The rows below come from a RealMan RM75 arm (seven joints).
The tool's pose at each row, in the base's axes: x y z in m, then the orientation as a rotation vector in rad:
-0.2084, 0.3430, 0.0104, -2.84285, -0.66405, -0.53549
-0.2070, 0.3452, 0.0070, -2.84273, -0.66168, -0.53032
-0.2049, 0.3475, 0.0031, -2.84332, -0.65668, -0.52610
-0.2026, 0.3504, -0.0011, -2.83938, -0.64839, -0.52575
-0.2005, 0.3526, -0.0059, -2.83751, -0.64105, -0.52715
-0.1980, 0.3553, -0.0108, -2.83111, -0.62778, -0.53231
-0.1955, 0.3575, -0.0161, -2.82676, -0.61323, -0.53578
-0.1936, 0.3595, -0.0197, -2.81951, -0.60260, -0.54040
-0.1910, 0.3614, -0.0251, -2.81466, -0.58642, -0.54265
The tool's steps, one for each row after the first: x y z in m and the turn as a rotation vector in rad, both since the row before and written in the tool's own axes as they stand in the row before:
0.0007, -0.0010, 0.0041, 0.00191, -0.00283, 0.00207
0.0012, -0.0007, 0.0048, 0.00117, -0.00221, 0.00376
0.0015, -0.0012, 0.0053, 0.00441, 0.00192, 0.00571
0.0008, -0.0005, 0.0056, 0.00187, 0.00222, 0.00489
0.0013, -0.0008, 0.0059, 0.00532, 0.00657, 0.00866
0.0009, -0.0003, 0.0062, 0.00395, 0.00504, 0.00967
0.0009, -0.0005, 0.0044, 0.00599, 0.00622, 0.00697
0.0008, 0.0001, 0.0062, 0.00474, 0.00465, 0.01097

